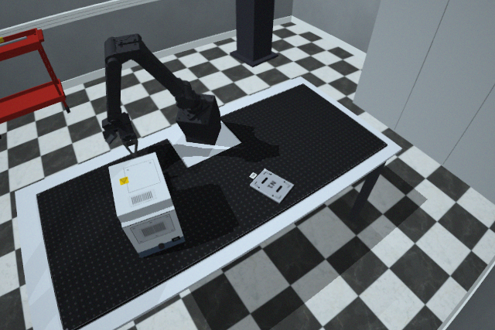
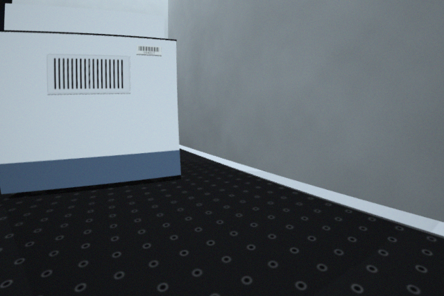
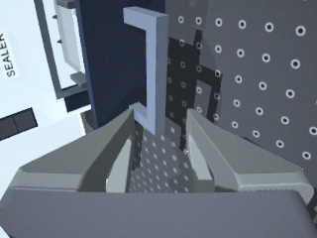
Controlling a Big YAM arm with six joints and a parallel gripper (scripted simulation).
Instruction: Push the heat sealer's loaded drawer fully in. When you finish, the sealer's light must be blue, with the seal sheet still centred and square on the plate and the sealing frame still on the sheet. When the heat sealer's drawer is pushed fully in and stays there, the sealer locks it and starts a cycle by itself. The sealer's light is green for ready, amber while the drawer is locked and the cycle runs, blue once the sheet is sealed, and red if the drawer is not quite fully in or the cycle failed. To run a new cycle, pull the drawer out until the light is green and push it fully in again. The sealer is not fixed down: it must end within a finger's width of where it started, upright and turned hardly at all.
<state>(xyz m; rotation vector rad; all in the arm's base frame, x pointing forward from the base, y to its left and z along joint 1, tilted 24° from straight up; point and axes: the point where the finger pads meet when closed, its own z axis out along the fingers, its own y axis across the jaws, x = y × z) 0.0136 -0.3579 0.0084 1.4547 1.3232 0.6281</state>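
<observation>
The dark blue drawer lies 14 cm ahead of my hand, 4 cm to the right of it and 4 cm below it. The rest, counted from my hand: tiny tag (40 cm to the left, 37 cm ahead, 12 cm below).
</observation>
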